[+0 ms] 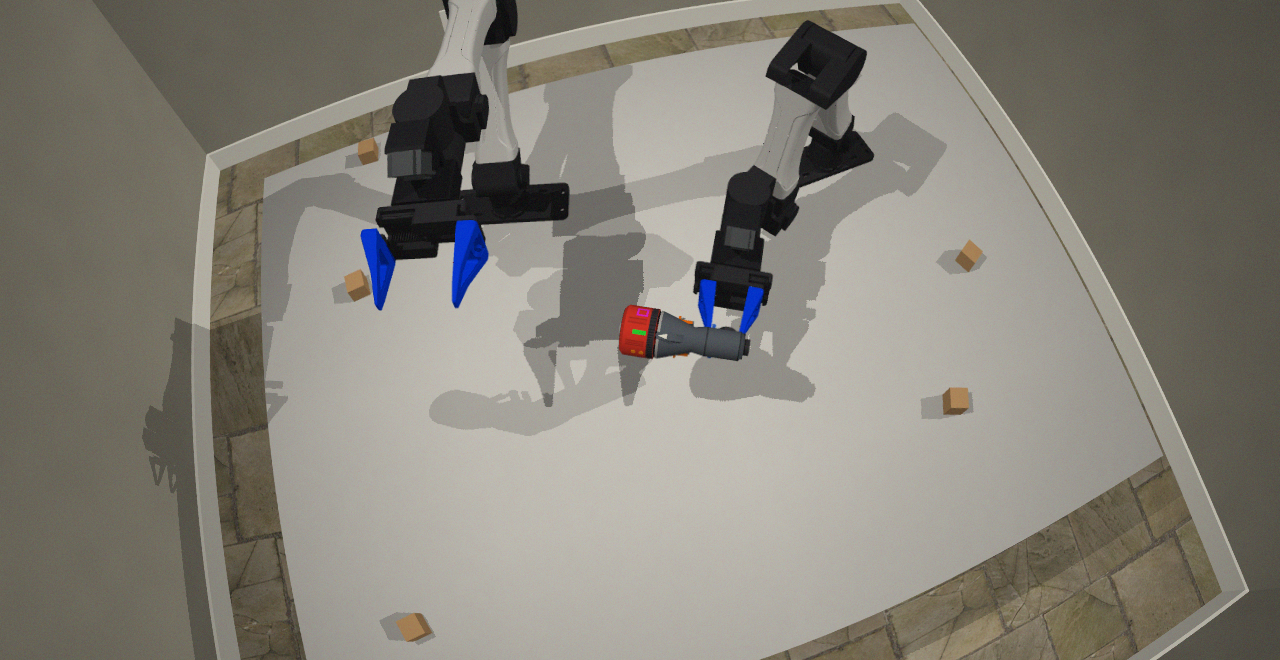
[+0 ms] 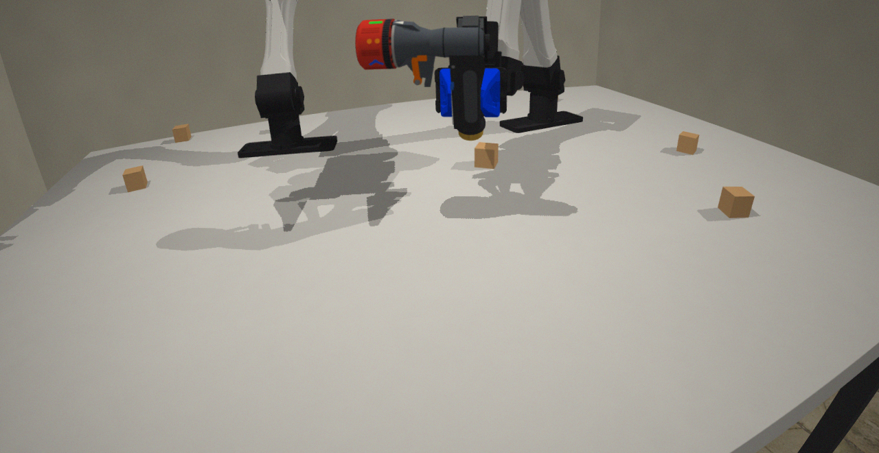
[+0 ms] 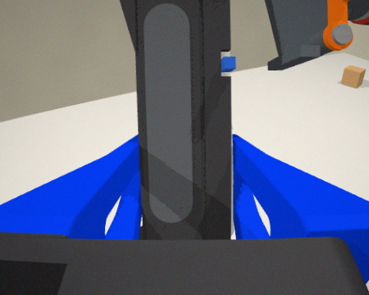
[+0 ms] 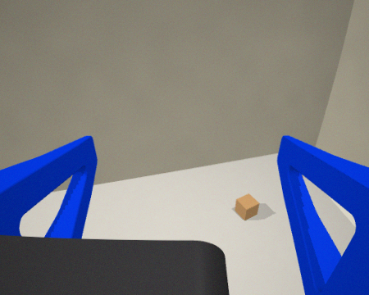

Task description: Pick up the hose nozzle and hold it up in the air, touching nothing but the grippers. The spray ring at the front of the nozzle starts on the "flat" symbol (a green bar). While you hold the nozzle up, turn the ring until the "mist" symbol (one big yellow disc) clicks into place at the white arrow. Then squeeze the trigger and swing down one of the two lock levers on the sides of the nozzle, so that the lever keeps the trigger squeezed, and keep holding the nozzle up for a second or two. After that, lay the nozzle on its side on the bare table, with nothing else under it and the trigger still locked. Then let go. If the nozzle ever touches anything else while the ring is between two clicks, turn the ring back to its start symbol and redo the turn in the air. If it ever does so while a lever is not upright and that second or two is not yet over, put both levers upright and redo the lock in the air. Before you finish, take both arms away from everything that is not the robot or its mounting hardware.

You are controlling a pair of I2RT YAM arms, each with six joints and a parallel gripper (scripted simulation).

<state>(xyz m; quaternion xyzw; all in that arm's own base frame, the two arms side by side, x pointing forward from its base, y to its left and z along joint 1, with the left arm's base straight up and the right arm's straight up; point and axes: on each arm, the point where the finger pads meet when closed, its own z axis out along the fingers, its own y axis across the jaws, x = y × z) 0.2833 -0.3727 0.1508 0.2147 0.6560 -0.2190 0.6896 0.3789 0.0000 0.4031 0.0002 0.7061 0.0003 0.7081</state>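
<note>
Right now the red spray ring is 10 mm behind my right hand, 220 mm to the left of it and 180 mm below it. The rest, counted from my right hand: trigger (310 mm to the left, 240 mm below).
Right now the trigger is 2 cm to the right of my left hand and 2 cm above it. Also, from my left hand: red spray ring: 11 cm to the right, 8 cm above.
</note>
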